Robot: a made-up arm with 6 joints. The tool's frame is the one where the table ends. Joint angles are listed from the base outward.
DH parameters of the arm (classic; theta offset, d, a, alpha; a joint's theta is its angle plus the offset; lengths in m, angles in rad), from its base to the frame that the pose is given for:
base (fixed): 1.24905 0 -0.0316 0
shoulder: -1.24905 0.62 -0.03 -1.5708
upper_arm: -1.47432 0 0.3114 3.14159
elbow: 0.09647 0 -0.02 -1.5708
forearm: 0 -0.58 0.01 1.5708
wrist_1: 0 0.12 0.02 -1.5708
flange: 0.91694 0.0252 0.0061 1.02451
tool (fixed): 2.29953 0.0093 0 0
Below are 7 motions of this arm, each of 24 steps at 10 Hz.
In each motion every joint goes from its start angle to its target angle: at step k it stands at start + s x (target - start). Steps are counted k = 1, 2, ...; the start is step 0. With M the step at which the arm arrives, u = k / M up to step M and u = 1 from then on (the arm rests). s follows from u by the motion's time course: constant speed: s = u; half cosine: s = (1 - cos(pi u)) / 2; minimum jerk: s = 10 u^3 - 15 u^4 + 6 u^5.
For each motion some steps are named. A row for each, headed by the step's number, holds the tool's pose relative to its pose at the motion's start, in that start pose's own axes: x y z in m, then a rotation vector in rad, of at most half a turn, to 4 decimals.
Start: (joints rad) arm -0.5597 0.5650 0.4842 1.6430 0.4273 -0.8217
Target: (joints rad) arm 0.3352 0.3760 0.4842 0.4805 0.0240 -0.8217
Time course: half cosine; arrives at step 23
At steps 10, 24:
10: -0.1681 -0.0983 0.0621 -0.2116 0.4369 -0.0485
24: -0.3361 -0.3125 0.1557 -0.9131 0.8242 -0.0939

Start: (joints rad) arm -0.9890 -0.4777 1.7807 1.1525 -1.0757 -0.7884
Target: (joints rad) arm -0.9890 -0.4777 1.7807 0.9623 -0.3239 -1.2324
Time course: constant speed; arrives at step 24
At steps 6, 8, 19, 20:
6: 0.0054 0.0087 0.0009 -0.1784 0.1247 0.0915
8: 0.0072 0.0119 0.0009 -0.2409 0.1640 0.1208
19: 0.0157 0.0316 -0.0022 -0.6072 0.3593 0.2733
20: 0.0163 0.0335 -0.0027 -0.6421 0.3752 0.2866

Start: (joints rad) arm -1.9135 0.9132 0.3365 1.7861 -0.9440 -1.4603
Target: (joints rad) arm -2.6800 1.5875 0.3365 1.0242 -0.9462 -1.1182
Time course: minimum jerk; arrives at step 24
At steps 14, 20, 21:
14: 0.1800 0.3151 -0.3966 -0.1401 -0.8033 -0.5980
20: 0.3805 0.4015 -0.5223 -0.3094 -1.1423 -0.9105
21: 0.3945 0.4044 -0.5283 -0.3224 -1.1621 -0.9304

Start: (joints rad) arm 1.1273 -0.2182 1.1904 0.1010 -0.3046 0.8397
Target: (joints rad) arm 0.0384 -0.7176 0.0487 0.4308 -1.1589 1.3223
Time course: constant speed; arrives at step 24
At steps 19, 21, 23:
19: 0.0968 -0.0511 -0.0320 -0.1443 -1.8008 0.2124
21: 0.1201 -0.0581 -0.0299 -0.2100 -1.9747 0.1813
23: 0.1454 -0.0658 -0.0256 -0.2890 -2.1404 0.1368

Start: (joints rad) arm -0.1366 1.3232 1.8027 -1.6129 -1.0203 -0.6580
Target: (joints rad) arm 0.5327 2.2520 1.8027 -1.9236 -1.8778 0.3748
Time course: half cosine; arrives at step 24
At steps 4, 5, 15, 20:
4: -0.0047 0.0660 0.0260 0.0105 -0.0497 -0.0800
5: -0.0050 0.1024 0.0393 0.0136 -0.0787 -0.1223
15: 0.2104 0.6536 0.2041 -0.2014 -0.6261 -0.6395
20: 0.3989 0.8054 0.2597 -0.4198 -0.8094 -0.7366

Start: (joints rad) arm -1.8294 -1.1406 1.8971 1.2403 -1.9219 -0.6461
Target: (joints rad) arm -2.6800 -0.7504 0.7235 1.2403 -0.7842 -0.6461
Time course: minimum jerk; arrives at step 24
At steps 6, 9, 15, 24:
6: 0.0637 -0.0838 -0.0911 0.1295 0.0246 0.1932
9: 0.1819 -0.1745 -0.2632 0.3410 0.0462 0.5123
15: 0.4274 -0.1084 -0.7421 0.8989 -0.0630 1.2663
24: 0.4457 0.0957 -0.9595 1.2480 -0.2847 1.5872

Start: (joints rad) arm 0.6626 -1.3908 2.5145 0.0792 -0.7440 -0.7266
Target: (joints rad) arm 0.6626 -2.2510 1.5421 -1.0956 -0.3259 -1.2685
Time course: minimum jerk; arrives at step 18
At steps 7, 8, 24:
7: -0.0558 0.0207 -0.0139 -0.4603 0.1317 -0.1289
8: -0.0698 0.0234 -0.0193 -0.6098 0.1793 -0.1824
24: -0.1031 -0.0134 -0.0552 -1.4917 0.5199 -0.6137

